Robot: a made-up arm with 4 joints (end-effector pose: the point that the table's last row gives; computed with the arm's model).
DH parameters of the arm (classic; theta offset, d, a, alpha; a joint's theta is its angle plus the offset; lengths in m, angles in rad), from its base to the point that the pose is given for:
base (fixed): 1.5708 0.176 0 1.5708
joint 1: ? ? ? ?
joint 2: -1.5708 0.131 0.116 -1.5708
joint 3: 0 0.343 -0.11 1.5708
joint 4: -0.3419 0 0.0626 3.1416
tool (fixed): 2.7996 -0.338 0 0
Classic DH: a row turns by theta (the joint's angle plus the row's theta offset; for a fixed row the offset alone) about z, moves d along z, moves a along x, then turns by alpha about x.
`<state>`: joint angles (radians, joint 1 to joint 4).
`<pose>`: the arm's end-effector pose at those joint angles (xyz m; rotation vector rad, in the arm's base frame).
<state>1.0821 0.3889 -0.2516 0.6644</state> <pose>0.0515 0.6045 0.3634 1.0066 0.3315 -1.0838</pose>
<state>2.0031 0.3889 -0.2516 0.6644</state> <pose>0.0515 0.2165 0.7707 1.8110 0.8739 -0.9244</pose>
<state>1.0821 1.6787 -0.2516 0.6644</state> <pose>0.2569 0.4236 0.0231 0.3770 0.9704 -2.1635</pose>
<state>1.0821 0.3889 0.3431 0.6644</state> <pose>-0.1329 0.6581 0.4204 0.9175 0.8768 -0.7397</pose>
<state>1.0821 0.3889 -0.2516 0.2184</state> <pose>0.0386 0.5936 0.3414 1.0199 0.0973 -0.6794</pose>
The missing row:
joint 1: 0 -0.102 0.12 1.5708
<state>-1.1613 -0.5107 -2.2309 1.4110</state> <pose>-0.2075 0.3337 -0.2427 0.8755 -1.1761 0.2686</pose>
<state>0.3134 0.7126 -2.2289 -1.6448</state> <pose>0.1368 0.2208 0.4397 -1.8185 -0.8872 0.3408</pose>
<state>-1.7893 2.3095 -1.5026 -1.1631</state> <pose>-0.0484 0.0043 0.4186 2.5995 0.6896 0.9695</pose>
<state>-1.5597 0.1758 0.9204 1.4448</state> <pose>-0.3626 -0.3944 -0.3998 -1.6886 -0.5493 -1.9375</pose>
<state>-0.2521 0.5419 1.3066 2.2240</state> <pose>-0.2444 0.5685 -0.3256 -1.3917 0.9036 -2.4525</pose>
